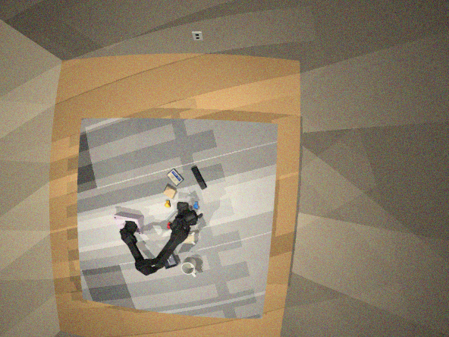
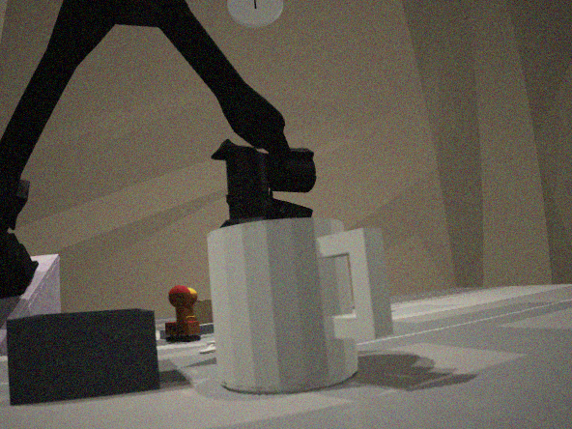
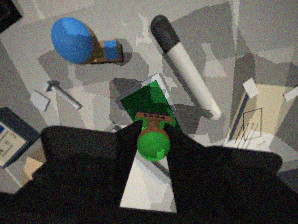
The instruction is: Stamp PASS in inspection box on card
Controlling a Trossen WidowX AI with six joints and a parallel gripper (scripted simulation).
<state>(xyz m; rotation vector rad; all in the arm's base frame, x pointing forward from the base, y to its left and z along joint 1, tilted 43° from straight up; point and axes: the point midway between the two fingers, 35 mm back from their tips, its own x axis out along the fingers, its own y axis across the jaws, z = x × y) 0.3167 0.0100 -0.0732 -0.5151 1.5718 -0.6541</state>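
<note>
The green ink pad lies 30 mm below my gripper tip. The rest, counted from my gripper tip: red-knobbed stamp 90 mm behind, 70 mm to the right, 20 mm below; blue-knobbed stamp 70 mm ahead, 60 mm to the left, 20 mm below; pen 70 mm ahead, 30 mm to the right, 30 mm below.
</note>
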